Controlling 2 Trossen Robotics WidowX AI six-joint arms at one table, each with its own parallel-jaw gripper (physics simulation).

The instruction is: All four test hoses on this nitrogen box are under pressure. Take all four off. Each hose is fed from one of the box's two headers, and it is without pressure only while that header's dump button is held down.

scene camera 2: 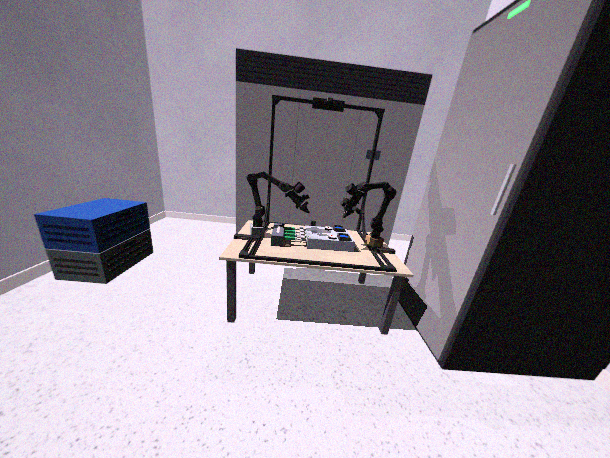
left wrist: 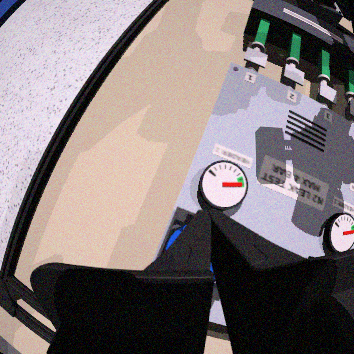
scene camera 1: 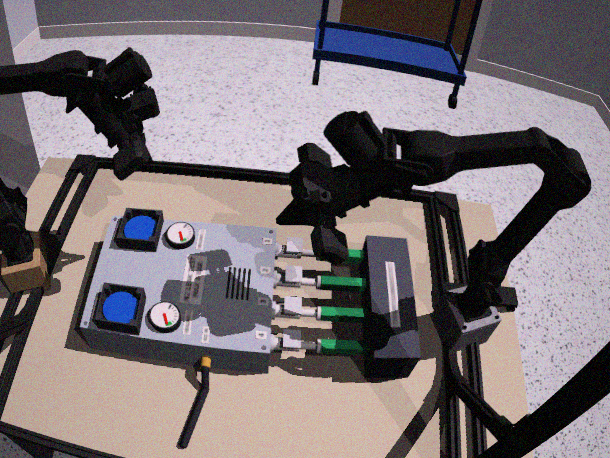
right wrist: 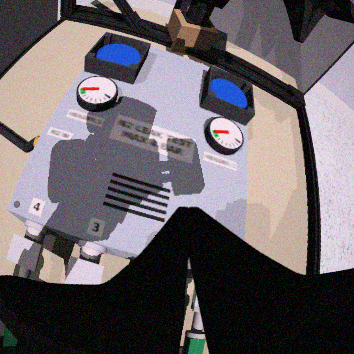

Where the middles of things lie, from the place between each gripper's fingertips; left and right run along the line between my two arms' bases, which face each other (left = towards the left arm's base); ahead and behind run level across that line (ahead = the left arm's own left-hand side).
The dark manifold [scene camera 1: 392,329] is 220 mm to the right of my right hand and 190 mm below it.
Right now my left hand is 10 cm past the dark manifold, 46 cm to the left of it and 21 cm above it.
